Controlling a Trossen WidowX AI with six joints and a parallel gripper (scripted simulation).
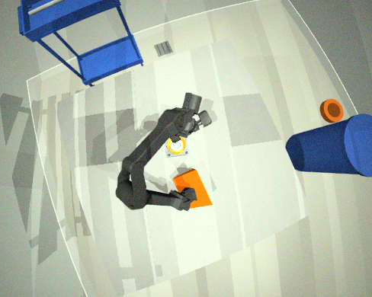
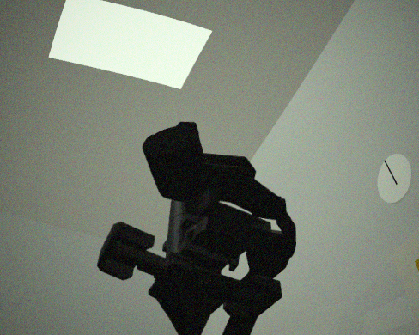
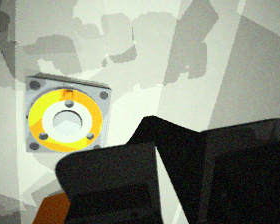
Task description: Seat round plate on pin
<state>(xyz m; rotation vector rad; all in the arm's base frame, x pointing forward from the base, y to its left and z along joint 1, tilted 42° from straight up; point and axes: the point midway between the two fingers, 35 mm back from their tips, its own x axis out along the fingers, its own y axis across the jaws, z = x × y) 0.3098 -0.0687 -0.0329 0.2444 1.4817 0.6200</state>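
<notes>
Right now my gripper tip is 13 cm above the grey square base, 9 cm to the right of it and 4 cm past it.
</notes>
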